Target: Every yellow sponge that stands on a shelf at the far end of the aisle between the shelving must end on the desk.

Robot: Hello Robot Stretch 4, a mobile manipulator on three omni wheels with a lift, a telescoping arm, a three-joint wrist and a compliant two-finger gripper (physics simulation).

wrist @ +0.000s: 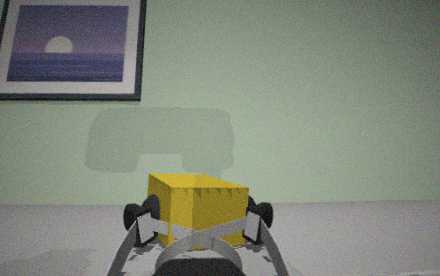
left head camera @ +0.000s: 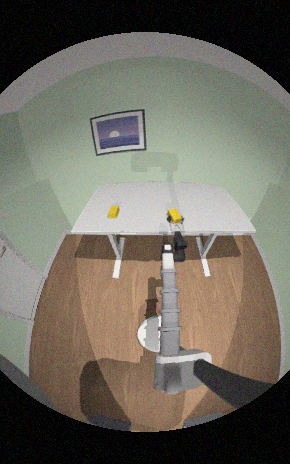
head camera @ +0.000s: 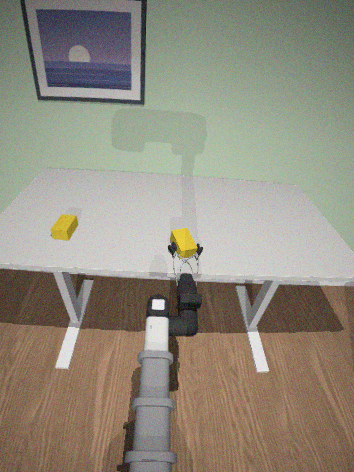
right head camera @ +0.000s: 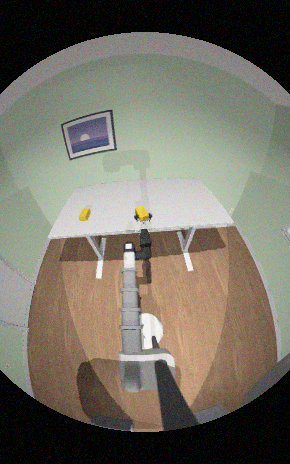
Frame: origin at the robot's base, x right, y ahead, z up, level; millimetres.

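Seen in the pictures: gripper, fingertip midpoint: [wrist: 199, 210] [left head camera: 174, 215] [head camera: 185, 243] [right head camera: 142, 213]; robot's base, link origin: [left head camera: 157, 332] [right head camera: 142, 329].
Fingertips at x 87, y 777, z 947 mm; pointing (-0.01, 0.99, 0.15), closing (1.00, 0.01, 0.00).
Offsets run from my fingertips to a thing's top centre. Level surfaces: height alone.
My gripper [head camera: 185, 248] [left head camera: 175, 219] [right head camera: 143, 217] [wrist: 199, 210] is shut on a yellow sponge @[dx -8, dy -5, dz +37 mm] [head camera: 183, 240] [left head camera: 174, 215] [right head camera: 142, 212] [wrist: 175, 200], with a fingertip at each side of it. The sponge is low at the top of the white desk @[dz -25 mm] [head camera: 260, 225] [left head camera: 210, 210] [right head camera: 190, 205] [wrist: 350, 235], near the front edge and around the middle of its width. Whether its underside touches the desk is hard to tell. A second yellow sponge @[dx -463, dy +60, dz +20 mm] [head camera: 64, 228] [left head camera: 113, 212] [right head camera: 84, 214] lies on the left part of the desk, apart from my gripper. The shelving does not show.
The telescoping arm [head camera: 154, 395] reaches over the wooden floor to the desk's front edge. Grey-white desk legs [head camera: 67, 295] [head camera: 257, 315] stand below. A green wall with a framed picture [head camera: 84, 99] [wrist: 75, 96] is behind the desk. A white round thing [left head camera: 147, 334] [right head camera: 154, 326] shows low beside the arm.
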